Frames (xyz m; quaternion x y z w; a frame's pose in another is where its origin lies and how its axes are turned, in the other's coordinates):
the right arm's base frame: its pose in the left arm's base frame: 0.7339 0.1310 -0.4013 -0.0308 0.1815 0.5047 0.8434
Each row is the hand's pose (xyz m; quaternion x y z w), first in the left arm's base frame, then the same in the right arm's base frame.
Working: the left arm's base frame: its pose in the right arm's base frame: -0.5571 0.6217 0.1414 0.0308 -0.1815 -0.5047 0.8434

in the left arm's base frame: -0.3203 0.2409 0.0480 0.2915 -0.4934 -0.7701 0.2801
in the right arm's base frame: -0.5068 1.0220 0.1547 -0.1452 0.5904 0.7532 0.2510
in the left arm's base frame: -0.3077 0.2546 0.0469 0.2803 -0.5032 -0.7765 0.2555
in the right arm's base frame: -0.4896 1.0177 0.1604 -0.1312 0.5883 0.7485 0.2764
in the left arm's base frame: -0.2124 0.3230 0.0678 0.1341 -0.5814 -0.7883 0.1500
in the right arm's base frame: -0.3987 0.9716 0.2221 0.0326 0.5610 0.7342 0.3810
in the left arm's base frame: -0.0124 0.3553 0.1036 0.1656 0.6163 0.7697 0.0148
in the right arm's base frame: -0.2987 0.8196 0.3181 0.3115 0.4098 0.6908 0.5077
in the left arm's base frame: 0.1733 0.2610 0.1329 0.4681 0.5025 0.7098 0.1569
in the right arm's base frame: -0.3090 0.6172 0.3744 0.5244 0.1372 0.6199 0.5674
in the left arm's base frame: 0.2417 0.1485 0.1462 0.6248 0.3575 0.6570 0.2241
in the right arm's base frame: -0.3790 0.5050 0.3791 0.5950 -0.0747 0.5654 0.5662
